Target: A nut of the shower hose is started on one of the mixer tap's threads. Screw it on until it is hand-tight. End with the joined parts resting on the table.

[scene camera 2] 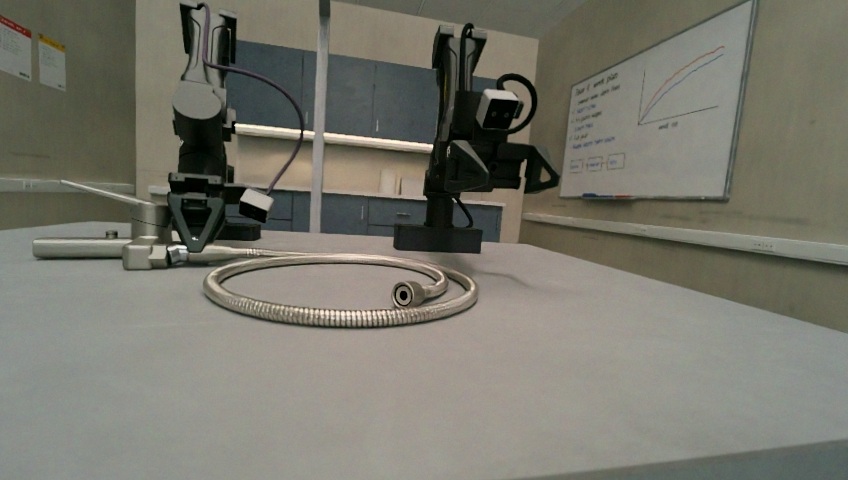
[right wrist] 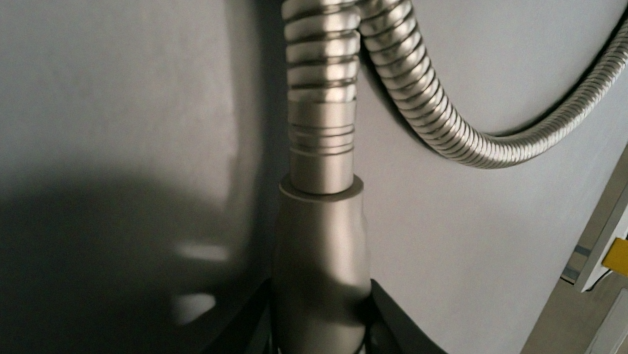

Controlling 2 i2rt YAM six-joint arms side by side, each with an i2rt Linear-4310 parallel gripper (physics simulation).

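Frame: origin at the left arm's base, x left, y ahead, z down, level; metres.
Seen in the pictures: left gripper, between the fingertips: (scene camera 2: 524, 179); right gripper, between the fingertips: (scene camera 2: 195, 257) (right wrist: 319, 293); left arm's base, origin of its link: (scene camera 2: 438, 231).
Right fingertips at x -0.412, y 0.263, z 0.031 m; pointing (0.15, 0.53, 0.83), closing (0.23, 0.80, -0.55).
Offsets run from my right fingertips to a thing's top centre. "*": to the spot under its first point. Level surfaces: height alone.
The mixer tap {* dy -0.017, dx -0.148, dz -0.003 m} (scene camera 2: 77, 248) lies on the table at the left in scene camera 2, its lever pointing up and left. The hose nut {dy -0.008, dx +0.016, dz -0.020 m} (scene camera 2: 224, 254) (right wrist: 321, 235), a smooth tapered metal sleeve, is in line with the tap's chrome outlet {* dy +0.016, dx -0.016, dz -0.006 m} (scene camera 2: 177, 254); the finger hides part of the joint. My right gripper (scene camera 2: 198, 248) (right wrist: 319, 293) is shut on this nut, a finger against each side. The shower hose (scene camera 2: 351, 318) (right wrist: 322, 80) runs from the nut into a loop on the table. My left gripper (scene camera 2: 516, 178) is open and empty, above the table at the right.
The hose's free end nut {dy +0.177, dx +0.261, dz -0.016 m} (scene camera 2: 407, 294) rests inside the right part of the loop, facing the camera. The black base {dy -0.263, dx +0.412, dz -0.031 m} (scene camera 2: 437, 238) of the left arm stands behind the loop. The table {dz +0.013 m} (scene camera 2: 357, 392) has its near edge at the lower right.
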